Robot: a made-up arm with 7 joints.
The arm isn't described. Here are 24 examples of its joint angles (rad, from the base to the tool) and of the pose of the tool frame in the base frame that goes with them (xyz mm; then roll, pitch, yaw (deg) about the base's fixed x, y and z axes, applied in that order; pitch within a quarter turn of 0, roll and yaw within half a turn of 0).
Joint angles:
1: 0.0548 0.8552 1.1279 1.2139 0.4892 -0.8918 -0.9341
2: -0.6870 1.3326 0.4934 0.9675 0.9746 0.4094 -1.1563
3: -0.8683 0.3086 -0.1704 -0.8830 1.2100 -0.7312 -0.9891
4: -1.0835 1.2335 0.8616 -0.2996 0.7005 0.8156 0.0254
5: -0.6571 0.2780 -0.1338 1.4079 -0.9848 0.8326 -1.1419
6: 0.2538 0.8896 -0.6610 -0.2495 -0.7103 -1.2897 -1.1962
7: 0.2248 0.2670 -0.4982 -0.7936 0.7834 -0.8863 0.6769
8: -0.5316 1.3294 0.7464 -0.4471 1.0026 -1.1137 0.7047
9: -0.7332 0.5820 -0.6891 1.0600 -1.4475 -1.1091 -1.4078
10: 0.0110 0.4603 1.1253 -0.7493 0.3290 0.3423 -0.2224
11: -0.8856 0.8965 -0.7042 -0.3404 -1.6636 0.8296 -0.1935
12: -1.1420 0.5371 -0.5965 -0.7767 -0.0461 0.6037 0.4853
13: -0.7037 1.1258 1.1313 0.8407 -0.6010 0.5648 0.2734
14: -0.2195 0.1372 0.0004 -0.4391 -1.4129 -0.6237 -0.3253
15: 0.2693 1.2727 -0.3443 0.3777 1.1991 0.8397 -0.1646
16: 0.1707 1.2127 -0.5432 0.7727 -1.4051 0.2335 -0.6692
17: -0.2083 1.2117 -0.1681 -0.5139 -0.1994 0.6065 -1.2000
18: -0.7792 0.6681 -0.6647 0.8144 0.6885 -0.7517 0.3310
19: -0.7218 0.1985 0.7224 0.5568 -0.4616 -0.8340 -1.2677
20: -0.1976 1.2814 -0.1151 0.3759 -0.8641 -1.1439 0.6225
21: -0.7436 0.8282 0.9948 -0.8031 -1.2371 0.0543 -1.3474
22: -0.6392 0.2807 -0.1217 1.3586 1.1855 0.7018 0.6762
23: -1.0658 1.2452 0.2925 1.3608 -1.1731 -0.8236 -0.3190
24: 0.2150 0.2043 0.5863 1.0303 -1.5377 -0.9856 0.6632
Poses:
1: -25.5 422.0 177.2 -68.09 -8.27 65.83
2: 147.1 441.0 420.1 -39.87 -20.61 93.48
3: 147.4 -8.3 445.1 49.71 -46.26 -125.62
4: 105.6 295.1 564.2 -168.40 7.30 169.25
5: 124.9 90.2 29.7 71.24 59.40 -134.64
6: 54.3 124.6 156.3 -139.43 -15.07 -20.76
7: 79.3 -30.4 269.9 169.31 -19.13 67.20
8: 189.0 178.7 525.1 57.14 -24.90 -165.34
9: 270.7 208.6 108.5 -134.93 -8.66 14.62
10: 72.8 268.9 348.3 -142.82 -39.00 133.24
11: 210.1 43.1 259.1 -100.06 59.79 3.81
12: 225.2 -51.4 396.8 -163.27 -31.34 60.81
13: 211.9 408.9 339.1 -112.47 48.58 145.43
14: 211.5 36.9 258.4 141.26 24.29 15.57
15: 57.7 365.3 250.4 50.14 -21.99 -17.44
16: -49.2 377.2 158.7 -40.91 33.04 117.06
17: 204.4 211.3 283.3 -56.51 23.72 11.30
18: 303.1 156.7 134.8 -81.47 -52.16 5.38
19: 302.4 191.7 191.8 -158.39 -22.45 48.81
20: 220.2 316.5 290.3 -172.05 -3.72 98.39
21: 155.8 183.7 508.2 -75.36 -69.83 -57.72
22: 167.7 182.0 59.0 19.69 -60.48 -4.98
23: 241.8 425.7 369.9 176.61 16.84 107.97
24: -101.5 205.1 19.3 -108.52 23.74 -133.68
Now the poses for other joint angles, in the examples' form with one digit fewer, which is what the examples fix.
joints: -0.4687 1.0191 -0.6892 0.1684 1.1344 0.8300 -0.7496
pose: 221 229 236 10.9 -35.2 8.6
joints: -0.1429 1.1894 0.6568 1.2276 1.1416 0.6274 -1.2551
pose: 15 450 311 -3.1 -14.9 117.3
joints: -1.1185 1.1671 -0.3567 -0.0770 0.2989 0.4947 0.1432
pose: 317 197 452 -161.4 -61.4 124.7
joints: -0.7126 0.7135 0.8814 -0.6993 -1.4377 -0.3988 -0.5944
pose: 168 182 487 136.7 -51.6 58.4
